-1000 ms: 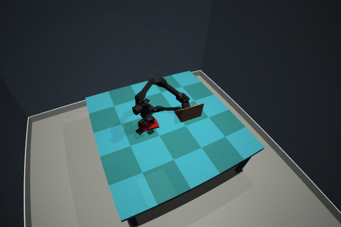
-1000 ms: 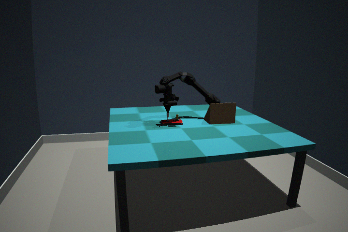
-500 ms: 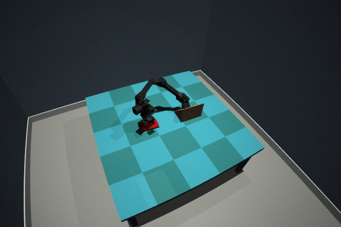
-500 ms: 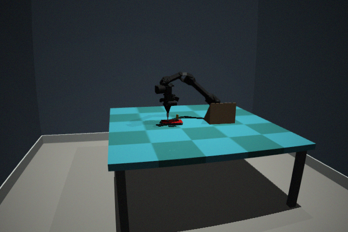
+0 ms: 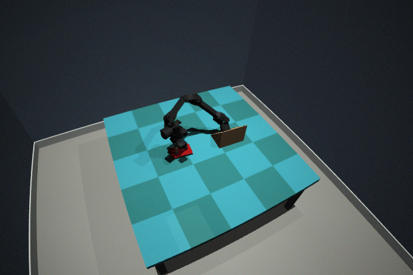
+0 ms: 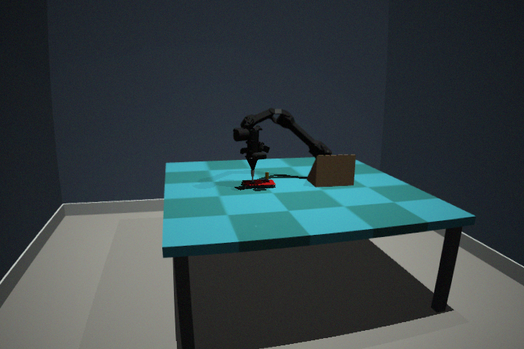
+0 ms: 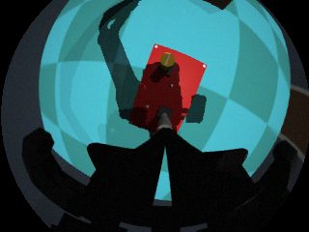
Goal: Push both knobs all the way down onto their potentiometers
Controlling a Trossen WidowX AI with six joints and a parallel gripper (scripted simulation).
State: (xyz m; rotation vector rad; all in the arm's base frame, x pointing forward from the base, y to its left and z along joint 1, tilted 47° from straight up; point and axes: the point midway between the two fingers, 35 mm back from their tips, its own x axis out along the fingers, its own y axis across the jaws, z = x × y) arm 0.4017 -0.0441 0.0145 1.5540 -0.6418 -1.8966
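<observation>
My gripper tip is now 2 cm above the potentiometer knob.
</observation>
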